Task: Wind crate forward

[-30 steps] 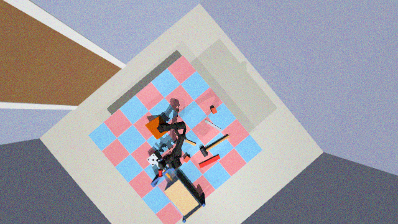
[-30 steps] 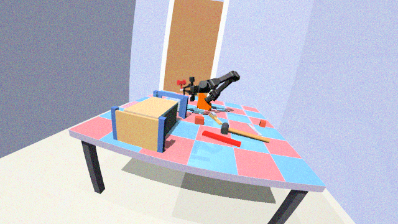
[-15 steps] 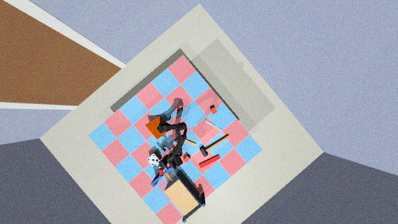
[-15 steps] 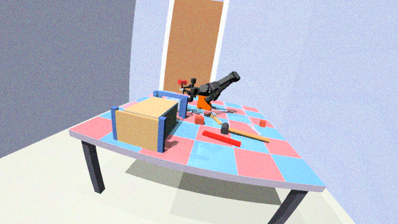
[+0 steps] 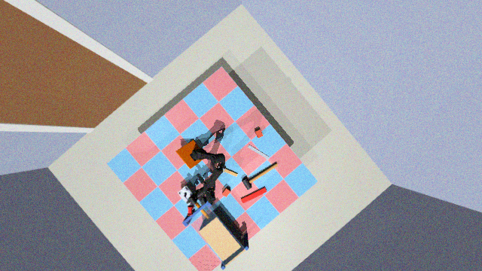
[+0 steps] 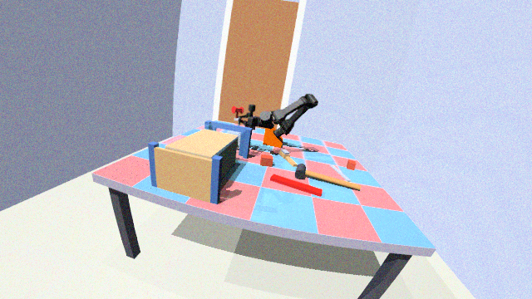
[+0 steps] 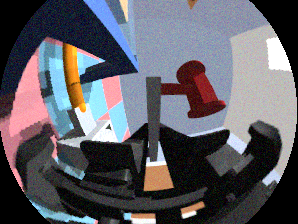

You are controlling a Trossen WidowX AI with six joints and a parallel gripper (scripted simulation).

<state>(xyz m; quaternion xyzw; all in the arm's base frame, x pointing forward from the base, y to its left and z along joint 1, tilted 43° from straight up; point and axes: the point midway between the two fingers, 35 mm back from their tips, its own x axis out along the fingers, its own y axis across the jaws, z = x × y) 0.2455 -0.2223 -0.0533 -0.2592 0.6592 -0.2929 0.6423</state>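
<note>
Right now my gripper tip is 50 mm short of the dark red knob, 10 mm to the right of it and 40 mm below it. Round my gripper tip: winch 70 mm behind, 20 mm to the right, 150 mm below; blue steel frame 100 mm ahead, 10 mm to the right, 80 mm below; cubby 350 mm ahead, 110 mm below.
</note>
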